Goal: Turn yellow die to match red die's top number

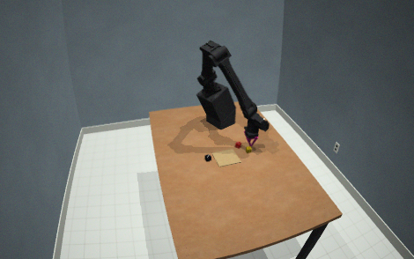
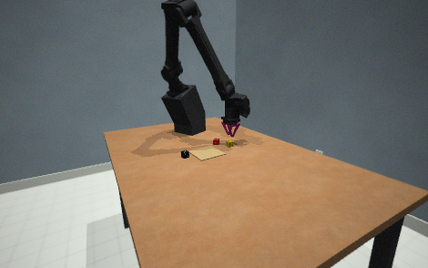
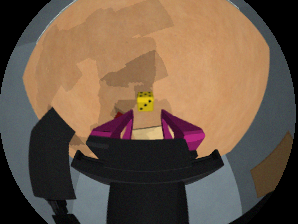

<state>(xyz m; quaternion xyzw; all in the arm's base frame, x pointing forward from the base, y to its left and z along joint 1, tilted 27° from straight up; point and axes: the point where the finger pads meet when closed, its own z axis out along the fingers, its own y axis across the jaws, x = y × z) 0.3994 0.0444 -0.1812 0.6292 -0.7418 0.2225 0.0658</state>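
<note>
Right now my hand is 50 mm above the yellow die. From my hand the other things lie so: red die: 70 mm behind, 40 mm to the right, 50 mm below; tan mat: 10 mm ahead, 160 mm to the right, 60 mm below; black die: 10 mm behind, 270 mm to the right, 50 mm below.
</note>
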